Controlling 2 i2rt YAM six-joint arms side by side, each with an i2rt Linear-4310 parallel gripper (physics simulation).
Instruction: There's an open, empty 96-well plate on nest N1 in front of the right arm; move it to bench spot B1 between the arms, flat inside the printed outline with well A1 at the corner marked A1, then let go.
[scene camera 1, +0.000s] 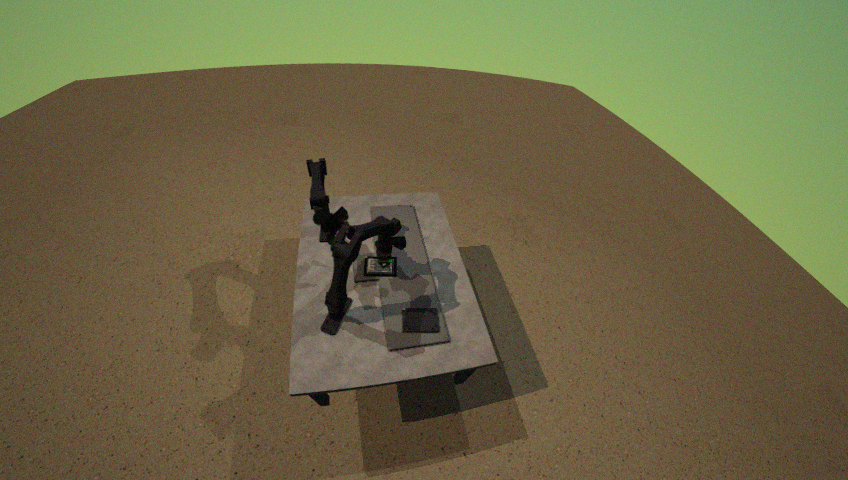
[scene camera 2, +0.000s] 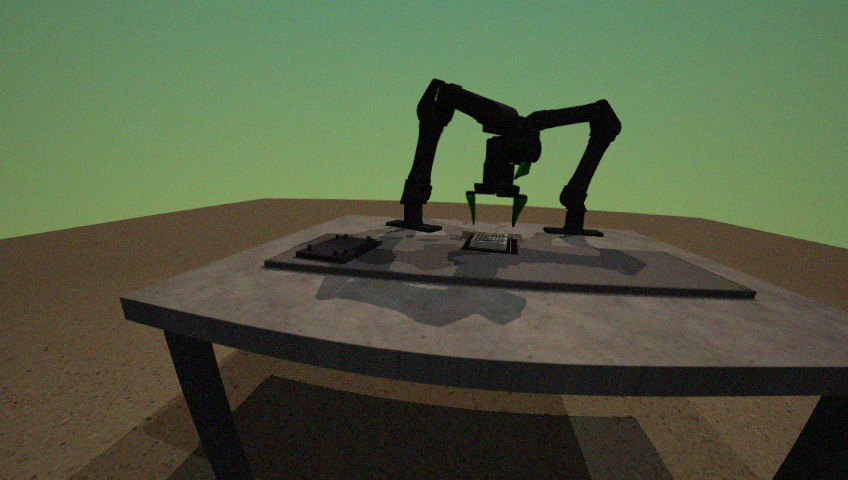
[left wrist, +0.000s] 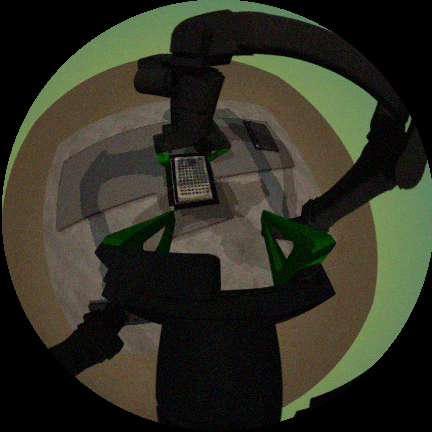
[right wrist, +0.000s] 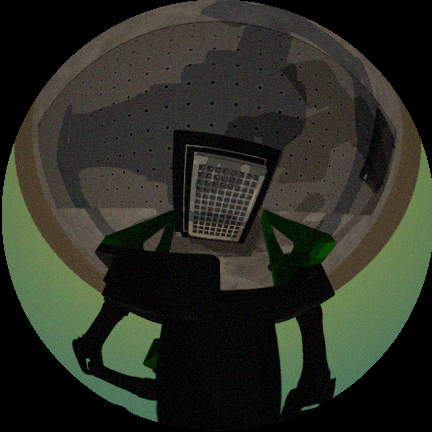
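Where they show: left gripper, fingertip midpoint: (left wrist: 217, 214); right gripper, fingertip midpoint: (scene camera 1: 382, 260) (scene camera 2: 493, 225) (left wrist: 189, 163) (right wrist: 217, 214); left arm's base, origin of the base link: (scene camera 1: 326, 229) (scene camera 2: 573, 232) (left wrist: 117, 312); right arm's base, origin of the base link: (scene camera 1: 336, 314) (scene camera 2: 413, 227).
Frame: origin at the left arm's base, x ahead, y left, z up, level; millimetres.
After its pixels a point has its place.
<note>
The 96-well plate (scene camera 1: 378, 265) {x 288, y -305, z 27 mm} (scene camera 2: 491, 237) {x 298, y -302, z 28 mm} (left wrist: 193, 177) {x 287, y -307, z 28 mm} (right wrist: 225, 200) {x 306, y -310, z 26 mm} lies flat on the black-bordered spot B1 (scene camera 1: 365, 273) (scene camera 2: 514, 248) {x 342, y -248, z 15 mm} (left wrist: 215, 197) {x 225, y -351, z 15 mm} (right wrist: 179, 175) {x 333, y -250, z 15 mm}. In the right wrist view a thin pale printed line shows beside its left and far sides; which corner is well A1 cannot be read. My right gripper (scene camera 2: 493, 224) {x 309, y -300, z 61 mm} (right wrist: 217, 214) {x 309, y -300, z 61 mm} is open and empty, just above the plate with its fingers apart from it. My left gripper (left wrist: 217, 214) {x 152, y -284, z 190 mm} is open and empty, raised behind the right arm and partly hidden in scene camera 2. Nest N1 (scene camera 1: 420, 320) {x 457, y -633, z 25 mm} (scene camera 2: 336, 248) {x 486, y -626, z 25 mm} (left wrist: 261, 135) {x 446, y -623, z 25 mm} holds no plate.
A raised perforated board (scene camera 1: 397, 340) {x 342, y -714, z 13 mm} (scene camera 2: 684, 276) {x 477, y 80, z 14 mm} (left wrist: 72, 195) {x 354, y 78, z 13 mm} (right wrist: 140, 65) {x 483, y -199, z 13 mm} carries the nest, whose pins stick up. The right arm's forearm reaches over the spot, with the left arm's wrist close behind it. Shadows darken the board and the table (scene camera 1: 315, 362) {x -17, y -779, z 0 mm} (scene camera 2: 624, 327) {x 670, y -135, z 0 mm}.
</note>
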